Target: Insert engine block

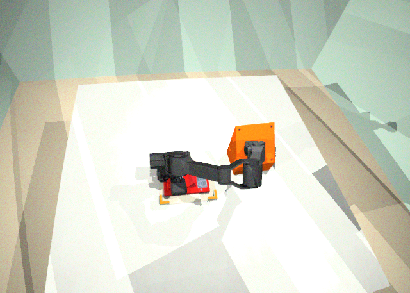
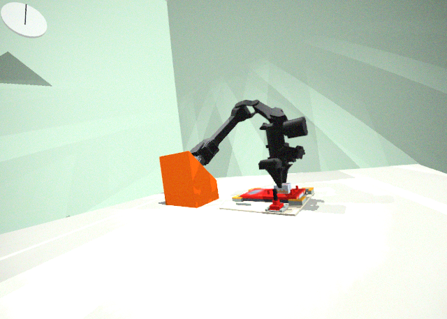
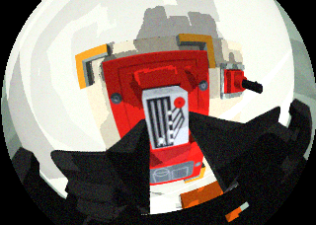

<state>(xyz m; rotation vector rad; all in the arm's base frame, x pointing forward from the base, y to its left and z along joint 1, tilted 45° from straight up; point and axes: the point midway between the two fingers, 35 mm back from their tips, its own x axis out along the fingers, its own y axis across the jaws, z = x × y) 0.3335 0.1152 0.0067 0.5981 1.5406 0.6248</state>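
Right now my gripper tip is 11 cm to the left of the black post, 2 cm short of it and 1 cm above it. Round my gripper tip: engine block (1 cm below).
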